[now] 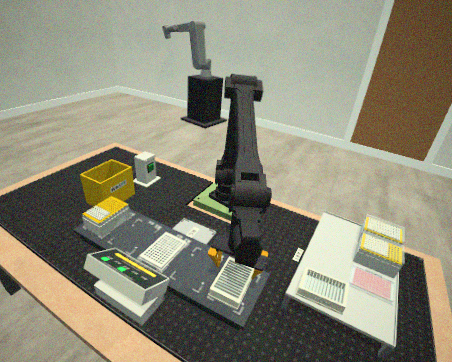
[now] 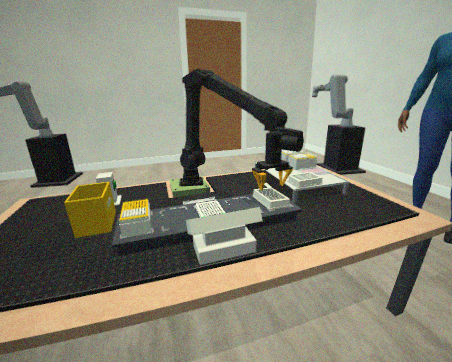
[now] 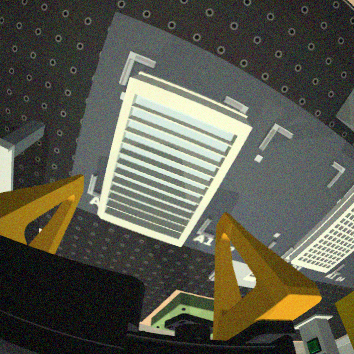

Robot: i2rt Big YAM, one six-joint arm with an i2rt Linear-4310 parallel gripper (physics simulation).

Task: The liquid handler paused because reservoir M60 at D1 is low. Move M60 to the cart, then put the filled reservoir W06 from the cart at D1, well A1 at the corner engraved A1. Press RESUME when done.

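Pixels of known places: gripper, fingertip midpoint: (image 1: 235, 271) (image 2: 271, 187) (image 3: 152, 201); arm's base at its link origin: (image 1: 224, 198) (image 2: 191, 183) (image 3: 192, 322).
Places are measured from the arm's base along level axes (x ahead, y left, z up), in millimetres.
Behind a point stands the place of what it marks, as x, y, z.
A pale slotted reservoir (image 1: 232, 282) @(365, 309, 60) (image 2: 271, 198) @(396, 293, 67) (image 3: 167, 165) @(365, 305, 59) sits among the corner brackets at the right end of the grey deck (image 1: 210, 306) @(444, 300, 32) (image 2: 175, 225) @(465, -51, 32) (image 3: 105, 115) @(361, 366, 32). Its label is not readable, and full seating cannot be told. My gripper (image 1: 237, 262) @(354, 306, 91) (image 2: 272, 186) @(354, 306, 91) (image 3: 152, 201) @(354, 306, 91) is open, empty and above the reservoir, its fingers apart from it. Another slotted reservoir (image 1: 323, 290) @(228, 516, 66) (image 2: 306, 180) @(263, 496, 73) lies on the white cart (image 1: 320, 245) @(39, 440, 44) (image 2: 333, 182) @(235, 648, 42); its label is unreadable too. The console (image 1: 127, 272) @(553, 116, 111) (image 2: 224, 222) @(592, 94, 103), with green lights and a yellow bar, stands before the deck; RESUME is not readable.
A white well plate (image 1: 163, 250) @(402, 71, 42) (image 2: 209, 208) @(391, 66, 45) (image 3: 330, 245) @(382, 70, 43) sits mid-deck. A yellow-topped tip box (image 1: 105, 217) @(467, -133, 93) (image 2: 135, 217) @(500, -160, 91) is at the deck's far end beside the yellow waste bin (image 1: 107, 182) @(361, -293, 109) (image 2: 90, 210) @(401, -333, 78). Tip boxes (image 1: 380, 252) @(24, 609, 114) and a pink plate (image 1: 372, 283) @(101, 624, 58) occupy the cart.
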